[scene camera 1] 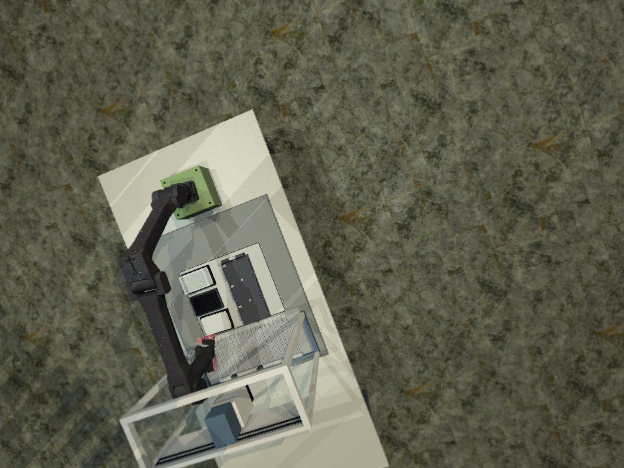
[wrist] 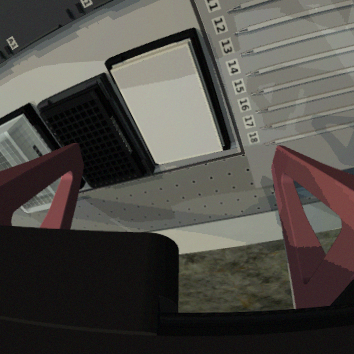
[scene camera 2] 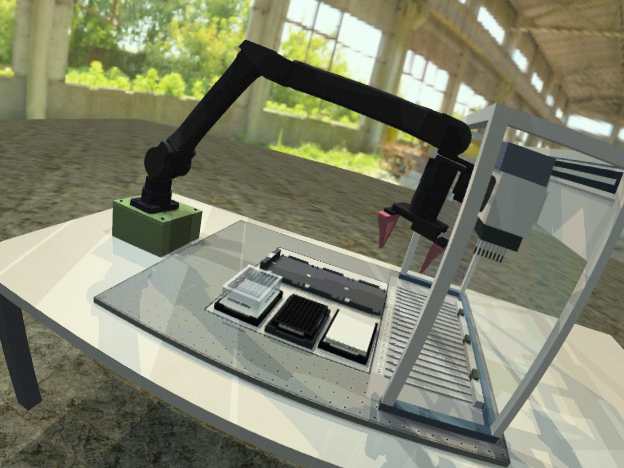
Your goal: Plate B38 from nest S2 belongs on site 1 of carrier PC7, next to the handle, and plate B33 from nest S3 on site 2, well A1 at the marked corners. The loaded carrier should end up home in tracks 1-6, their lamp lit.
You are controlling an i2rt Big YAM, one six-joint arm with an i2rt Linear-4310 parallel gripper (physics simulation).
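Pixels of known places: gripper, between the fingertips: point(scene camera 1: 214, 345) point(wrist: 176, 154) point(scene camera 2: 400, 260); arm's base, origin of its link: point(scene camera 1: 183, 193) point(scene camera 2: 154, 206).
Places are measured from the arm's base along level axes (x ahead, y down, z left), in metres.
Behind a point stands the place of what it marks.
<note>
My gripper point(scene camera 1: 210, 351) @(x 0.650, y -0.097, z -0.020 m) point(scene camera 2: 401, 259) @(x 0.650, y -0.097, z -0.020 m) point(wrist: 176, 154) @(x 0.650, y -0.097, z -0.020 m) is open and empty, high above the deck near the white plate. The dark grey carrier point(scene camera 1: 246, 287) @(x 0.482, y 0.072, z 0.121 m) point(scene camera 2: 327, 283) @(x 0.496, y 0.073, z 0.107 m) point(wrist: 30, 22) @(x 0.494, y 0.073, z 0.066 m) lies beside the row of plates, with no plate on its visible sites; A1 labels show in the wrist view. In the row of nests are a clear-topped plate point(scene camera 1: 196, 279) @(x 0.380, y 0.036, z -0.081 m) point(scene camera 2: 252, 288) @(x 0.398, y 0.031, z -0.118 m) point(wrist: 19, 142) @(x 0.424, y 0.036, z -0.048 m), a black plate point(scene camera 1: 206, 301) @(x 0.495, y 0.059, z -0.079 m) point(scene camera 2: 301, 312) @(x 0.501, y 0.058, z -0.086 m) point(wrist: 90, 130) @(x 0.510, y 0.058, z -0.069 m) and a white plate point(scene camera 1: 216, 321) @(x 0.598, y 0.057, z -0.061 m) point(scene camera 2: 351, 332) @(x 0.610, y 0.058, z -0.086 m) point(wrist: 160, 100) @(x 0.603, y 0.057, z -0.054 m). Their plate and nest labels cannot be read. The track deck point(scene camera 1: 257, 347) @(x 0.778, y 0.085, z 0.081 m) point(scene camera 2: 428, 342) shows numbers 11-18 in the wrist view. No lit lamp can be made out.
A pale gantry frame point(scene camera 1: 252, 378) @(x 0.674, y -0.396, z 0.234 m) point(scene camera 2: 453, 246) @(x 0.711, y -0.213, z -0.235 m) stands around the track deck, its post close to my gripper in the second scene view. A pipetting head point(scene camera 1: 222, 425) @(x 0.813, y -0.376, z 0.082 m) point(scene camera 2: 519, 196) hangs inside it. The arm's green base point(scene camera 1: 207, 193) @(x 0.027, y 0.007, z 0.101 m) point(scene camera 2: 156, 229) @(x 0.079, y 0.024, z -0.068 m) stands at the table's other end.
</note>
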